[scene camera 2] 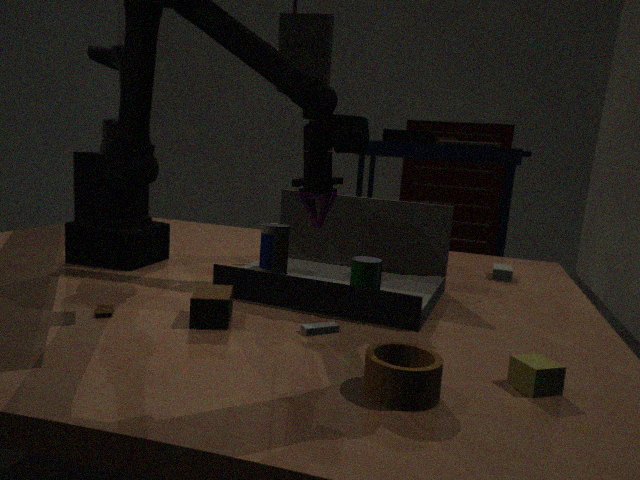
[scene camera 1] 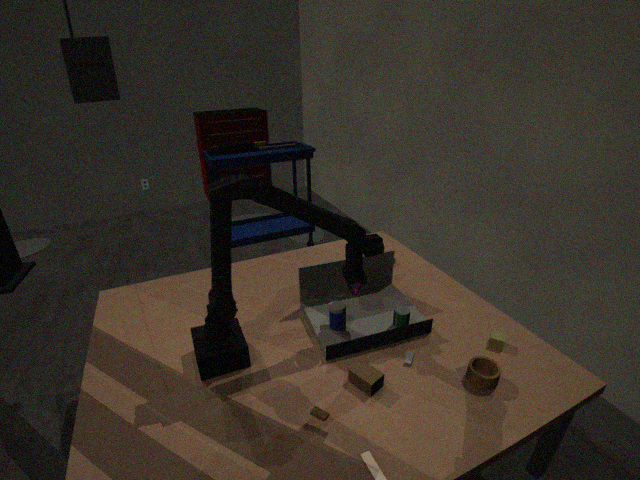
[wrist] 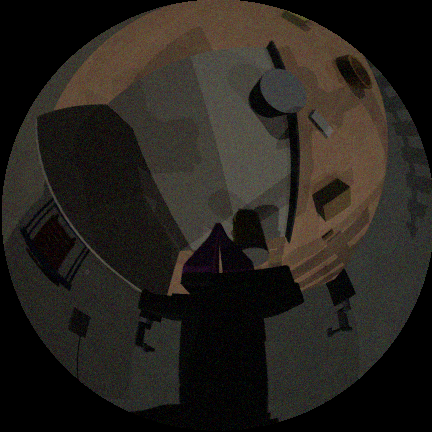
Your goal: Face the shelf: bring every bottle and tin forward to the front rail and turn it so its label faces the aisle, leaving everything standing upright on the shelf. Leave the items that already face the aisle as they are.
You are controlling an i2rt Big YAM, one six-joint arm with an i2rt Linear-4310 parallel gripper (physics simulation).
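Places are measured from the arm's base along level axes (x ahead, y left, z up), in metres.
Pixels of known places: gripper, fingertip midpoint: (scene camera 2: pixel 317 227) (scene camera 1: pixel 354 295) (wrist: pixel 217 226); arm's base, link origin: (scene camera 2: pixel 120 223) (scene camera 1: pixel 219 337).
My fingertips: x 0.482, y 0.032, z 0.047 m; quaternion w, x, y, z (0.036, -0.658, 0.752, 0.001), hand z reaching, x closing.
For each thing: its top centre in the pictures, then the offset to it from my fingertips.
- tall can, top centre: (wrist: pixel 252 258) (scene camera 2: pixel 275 224) (scene camera 1: pixel 337 305) dx -0.077, dy -0.040, dz +0.000 m
- front rail, top centre: (wrist: pixel 298 157) (scene camera 2: pixel 311 279) (scene camera 1: pixel 382 332) dx +0.051, dy -0.135, dz -0.075 m
- short green tin, top centre: (wrist: pixel 284 89) (scene camera 2: pixel 367 259) (scene camera 1: pixel 402 310) dx +0.142, dy -0.099, dz -0.030 m
- brown box, top centre: (scene camera 2: pixel 213 291) (wrist: pixel 338 204) (scene camera 1: pixel 366 371) dx -0.066, dy -0.275, dz -0.086 m
- small grey block, top centre: (scene camera 2: pixel 320 325) (wrist: pixel 322 123) (scene camera 1: pixel 409 356) dx +0.111, dy -0.226, dz -0.124 m
- round wooden cup, top centre: (scene camera 2: pixel 404 355) (scene camera 1: pixel 484 367) dx +0.286, dy -0.376, dz -0.086 m
- yellow cube, top centre: (scene camera 2: pixel 537 361) (scene camera 1: pixel 498 335) dx +0.437, dy -0.261, dz -0.098 m
A tall can (scene camera 1: pixel 337 318) (scene camera 2: pixel 273 249) (wrist: pixel 250 231) stands upright on the shelf's left part, a little behind the front rail (scene camera 1: pixel 377 340) (scene camera 2: pixel 320 302) (wrist: pixel 295 170). Its blue side shows in scene camera 1; in scene camera 2 blue is at its left edge and the rest is dark grey. A short green tin (scene camera 1: pixel 401 318) (scene camera 2: pixel 366 273) (wrist: pixel 283 91) stands upright at the right, close to the rail. Its grey top shows in the wrist view; label direction is hard to tell. My gripper (scene camera 1: pixel 355 292) (scene camera 2: pixel 318 225) (wrist: pixel 217 226) is shut and empty, above the shelf floor, behind and right of the tall can.
The shelf's back panel (scene camera 1: pixel 323 284) (scene camera 2: pixel 372 235) (wrist: pixel 90 190) rises behind the gripper. In front of the shelf are a brown box (scene camera 1: pixel 366 378) (scene camera 2: pixel 210 308) (wrist: pixel 331 200), a small grey block (scene camera 1: pixel 408 358) (scene camera 2: pixel 320 328) (wrist: pixel 321 124), a round wooden cup (scene camera 1: pixel 480 383) (scene camera 2: pixel 403 386) and a yellow cube (scene camera 1: pixel 496 342) (scene camera 2: pixel 536 375).
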